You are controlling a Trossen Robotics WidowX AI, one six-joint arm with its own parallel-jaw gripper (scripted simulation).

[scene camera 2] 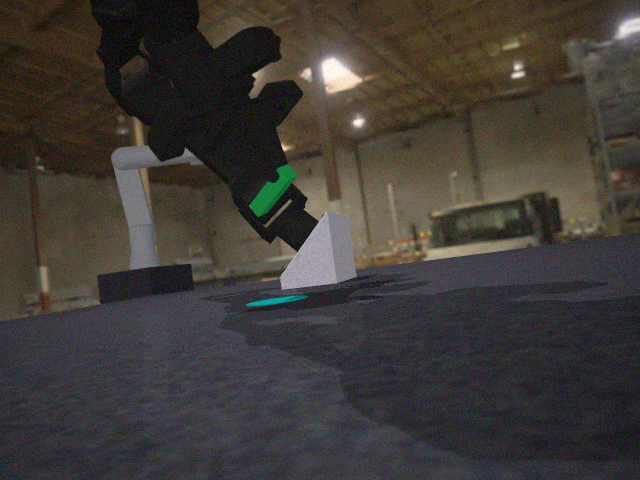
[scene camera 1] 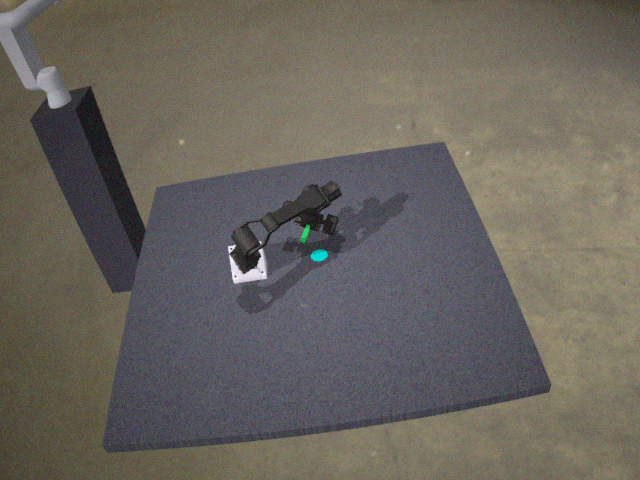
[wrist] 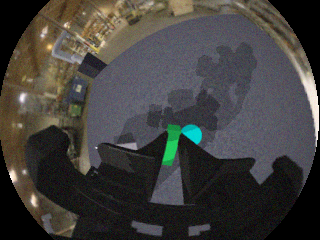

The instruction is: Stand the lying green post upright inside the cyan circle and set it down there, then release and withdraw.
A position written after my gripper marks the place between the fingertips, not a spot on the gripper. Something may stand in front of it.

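Observation:
There is a green post [scene camera 2: 271, 192] here, and my gripper [scene camera 2: 282, 178] is holding it. The wrist view gives me another sight of my gripper [wrist: 172, 134].

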